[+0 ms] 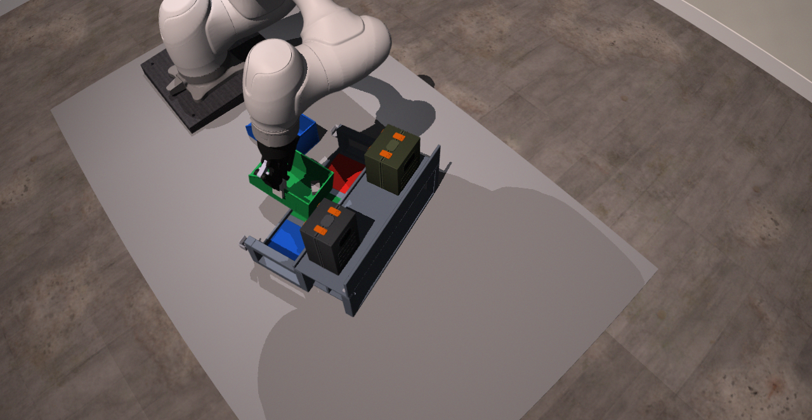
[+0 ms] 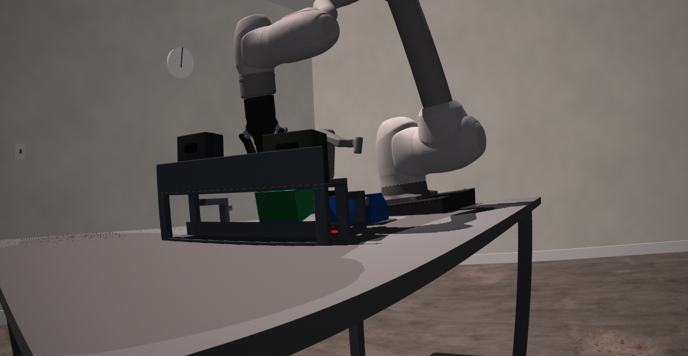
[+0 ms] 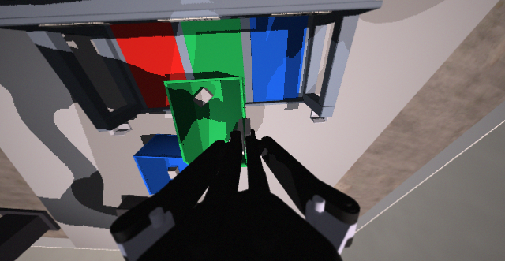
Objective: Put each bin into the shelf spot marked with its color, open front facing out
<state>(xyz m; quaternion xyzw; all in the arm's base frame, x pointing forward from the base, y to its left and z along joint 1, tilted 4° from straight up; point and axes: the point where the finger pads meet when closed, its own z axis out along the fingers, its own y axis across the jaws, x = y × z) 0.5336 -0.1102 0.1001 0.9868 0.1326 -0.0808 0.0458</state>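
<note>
The green bin is 4 cm to the left of my hand, 4 cm below it and 2 cm behind it. Round my hand: olive case: 21 cm to the left, 15 cm ahead, 4 cm above; black case: 21 cm ahead, 5 cm above, 2 cm to the right; blue bin: 19 cm behind, 13 cm to the left, 7 cm below.
</note>
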